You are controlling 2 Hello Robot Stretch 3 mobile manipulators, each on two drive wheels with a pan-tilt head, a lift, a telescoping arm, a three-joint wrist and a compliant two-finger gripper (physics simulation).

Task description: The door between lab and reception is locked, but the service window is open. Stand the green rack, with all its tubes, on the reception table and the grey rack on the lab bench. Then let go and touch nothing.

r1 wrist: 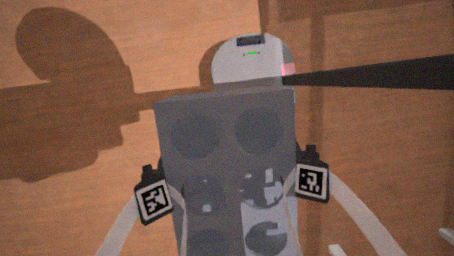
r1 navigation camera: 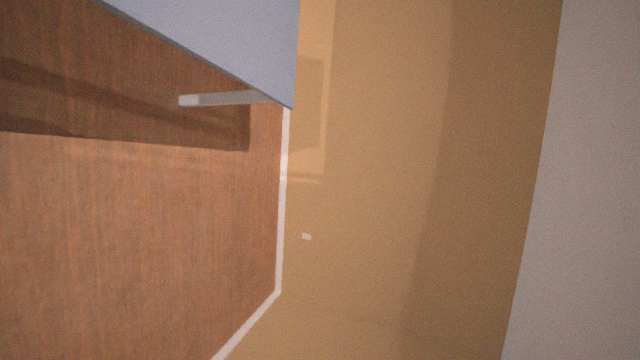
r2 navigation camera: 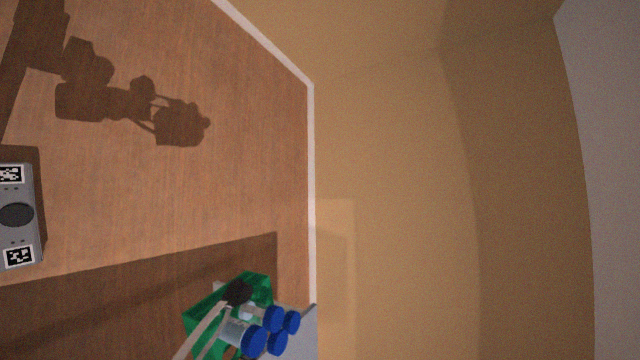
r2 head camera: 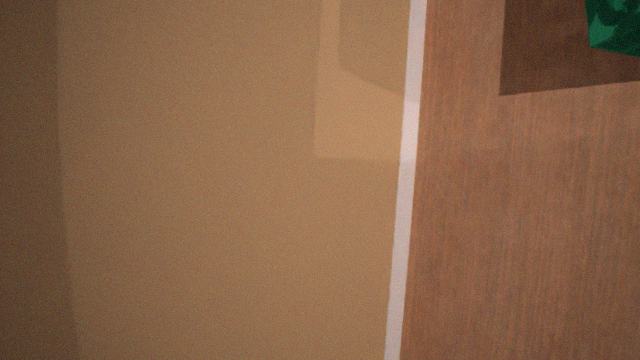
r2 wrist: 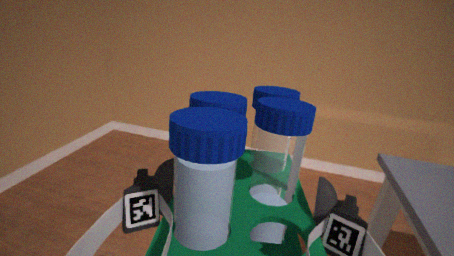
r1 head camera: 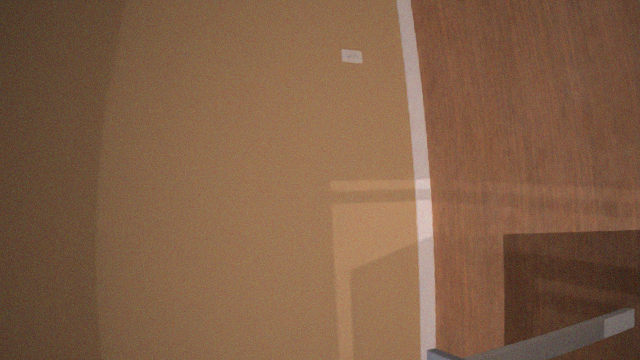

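The grey rack (r1 wrist: 227, 117), with open round holes, is held between the fingers of r1's gripper (r1 wrist: 232, 190), over wood floor. No tube shows in it. The green rack (r2 head camera: 617, 32) (r2 navigation camera: 257, 282) (r2 wrist: 245, 172) is between the fingers of r2's gripper (r2 wrist: 243, 218), roughly upright, beside a blue-grey table (r1 navigation camera: 240, 40) (r2 navigation camera: 306, 340) (r2 wrist: 430, 185). Several tubes with blue caps (r2 navigation camera: 254, 341) (r2 wrist: 208, 135) stand in it. One finger hides part of it in the r2 navigation view. I cannot tell whether this table is the reception table or the lab bench. The service window does not show.
Part of a robot base (r1 wrist: 245, 65) with a green light lies below the grey rack. Part of another robot base (r2 navigation camera: 17, 237) with marker tags shows at the left. A pale table leg (r1 head camera: 550, 345) (r1 navigation camera: 220, 98) stands near the tan wall (r1 head camera: 225, 125) and its white skirting (r2 head camera: 406, 200).
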